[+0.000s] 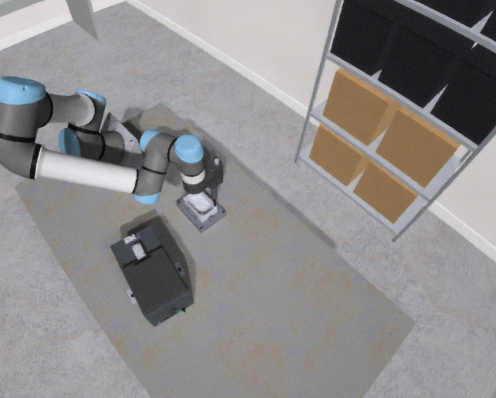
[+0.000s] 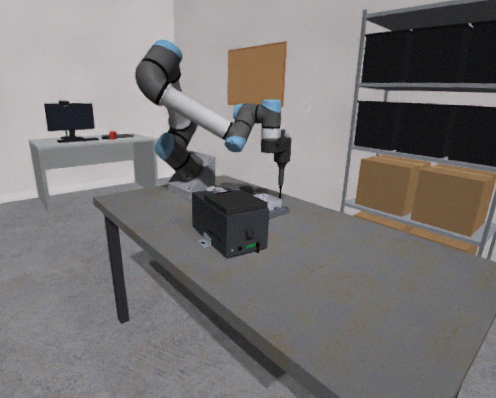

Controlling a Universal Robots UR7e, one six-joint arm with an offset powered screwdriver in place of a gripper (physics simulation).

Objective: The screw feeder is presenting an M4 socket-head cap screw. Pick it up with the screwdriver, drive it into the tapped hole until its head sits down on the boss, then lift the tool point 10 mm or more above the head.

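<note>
My screwdriver (image 1: 215, 201) (image 2: 280, 194) points straight down, its bit at the right edge of the pale open-topped housing (image 1: 212, 214) (image 2: 271, 201). The housing sits on a dark grey base plate (image 1: 202, 225) (image 2: 281, 212). The bit tip is at or very close to the housing's rim; contact cannot be made out. The screw, the boss and the tapped hole are too small or hidden to see, so whether the bit bears a screw cannot be told. The black box-shaped screw feeder (image 1: 156, 280) (image 2: 227, 225) stands apart from the housing, with pale metal parts (image 1: 138, 250) at its end nearer the robot base.
Feeder and base plate stand on the brown-grey table (image 1: 280, 300) (image 2: 360, 300). The arm's white link (image 1: 87, 171) (image 2: 197, 112) reaches from the base to the wrist. A shelf rack (image 1: 372, 213) (image 2: 430, 19) with boxes stands beyond the table. A desk (image 2: 90, 156) with a monitor (image 2: 70, 117) stands behind.
</note>
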